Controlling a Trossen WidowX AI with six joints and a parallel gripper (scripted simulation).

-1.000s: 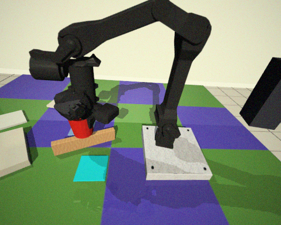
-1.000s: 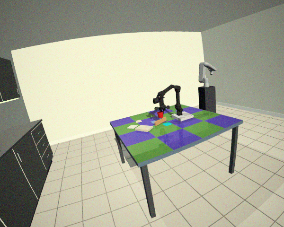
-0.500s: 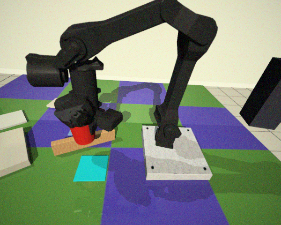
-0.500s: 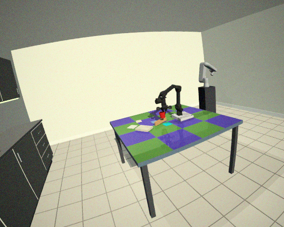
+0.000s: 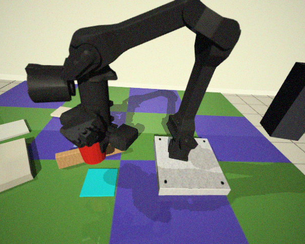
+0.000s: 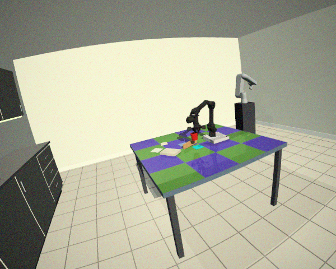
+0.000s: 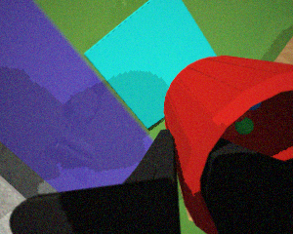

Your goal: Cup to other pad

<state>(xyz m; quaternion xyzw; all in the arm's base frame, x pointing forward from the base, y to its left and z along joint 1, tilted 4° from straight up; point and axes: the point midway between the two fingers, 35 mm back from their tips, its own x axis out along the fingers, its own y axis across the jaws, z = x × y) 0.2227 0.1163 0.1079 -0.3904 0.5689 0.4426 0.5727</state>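
The green marble is 4 cm ahead of my gripper tip, 3 cm to the right of it and 2 cm below it. The rest, counted from my gripper tip: red cup: 3 cm ahead, 1 cm to the right; then cyan pad: 12 cm below, 1 cm to the left, 1 cm ahead; then blue marble: 5 cm ahead, 2 cm below, 1 cm to the right.
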